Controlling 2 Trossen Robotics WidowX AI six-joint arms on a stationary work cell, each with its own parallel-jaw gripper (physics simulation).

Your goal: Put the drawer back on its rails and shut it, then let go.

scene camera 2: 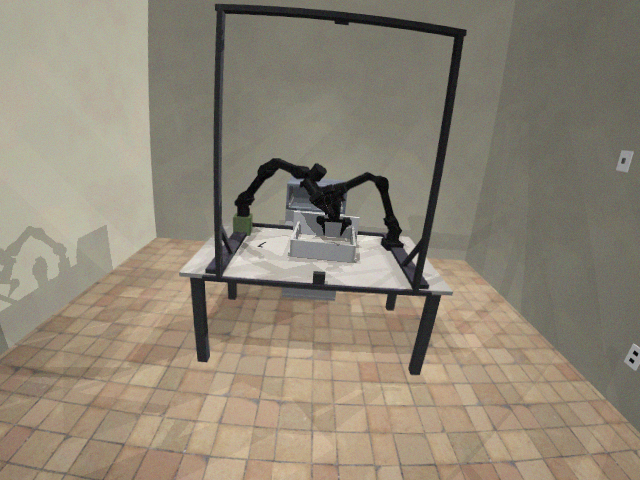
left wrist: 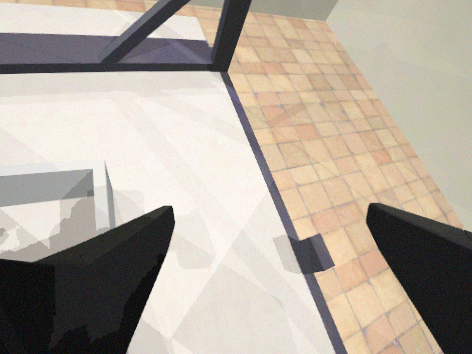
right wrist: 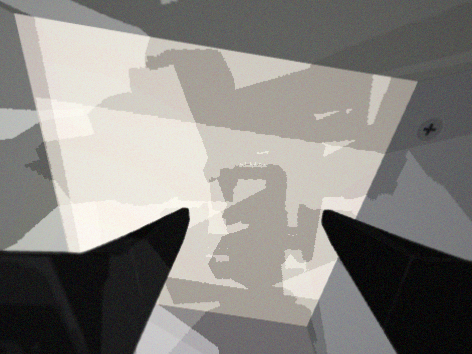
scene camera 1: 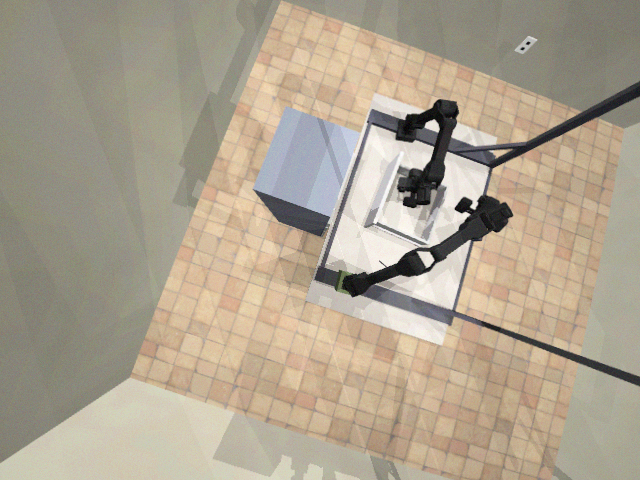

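Pixels of known places: left gripper, fingertip midpoint: [scene camera 2: 331, 215] [left wrist: 269, 213]; right gripper, fingertip midpoint: [scene camera 2: 332, 235] [right wrist: 254, 214] [scene camera 1: 405, 193]; left arm's base, origin of the base link: [scene camera 2: 242, 215] [scene camera 1: 349, 283]; right arm's base, origin of the base link: [scene camera 2: 392, 241] [scene camera 1: 407, 129].
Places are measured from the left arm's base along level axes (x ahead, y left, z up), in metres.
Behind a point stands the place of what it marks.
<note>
The pale grey drawer [scene camera 1: 399, 233] {x 0.306, y -0.193, z -0.041 m} [scene camera 2: 321, 251] {x 0.444, y -0.360, z -0.061 m} [left wrist: 100, 187] {x 0.575, y -0.373, z -0.014 m} [right wrist: 407, 172] {x 0.629, y -0.147, z -0.058 m} stands off its rails on the table; its tall front panel [scene camera 1: 383, 193] {x 0.457, y -0.046, z 0.033 m} is on the cabinet side. The blue-grey cabinet [scene camera 1: 302, 160] [scene camera 2: 291, 198] stands beyond the table edge, its opening facing the table. My right gripper [scene camera 1: 408, 191] {x 0.517, y -0.174, z -0.036 m} [scene camera 2: 333, 225] {x 0.517, y -0.174, z -0.036 m} [right wrist: 254, 214] {x 0.517, y -0.174, z -0.036 m} is open and empty, pointing down inside the drawer's outline, its fingers apart from the walls. My left gripper [left wrist: 269, 213] {x 0.465, y -0.452, z 0.154 m} is open and empty, near the table edge away from the cabinet; its fingertips are hard to make out in the scene views.
The white table [scene camera 1: 356, 250] {x 0.172, y -0.014, z -0.108 m} [scene camera 2: 268, 263] {x 0.187, y -0.431, z -0.108 m} has a dark rail frame. A dark block [scene camera 2: 318, 277] {x 0.410, y -0.637, z -0.069 m} [left wrist: 314, 255] {x 0.412, y -0.615, z -0.057 m} sits on its near rail. The two arms cross close together above the drawer in scene camera 2. A green block [scene camera 1: 341, 282] {x -0.004, y 0.039, z 0.000 m} [scene camera 2: 242, 224] {x 0.005, y -0.050, z -0.041 m} is at the left arm's base.
</note>
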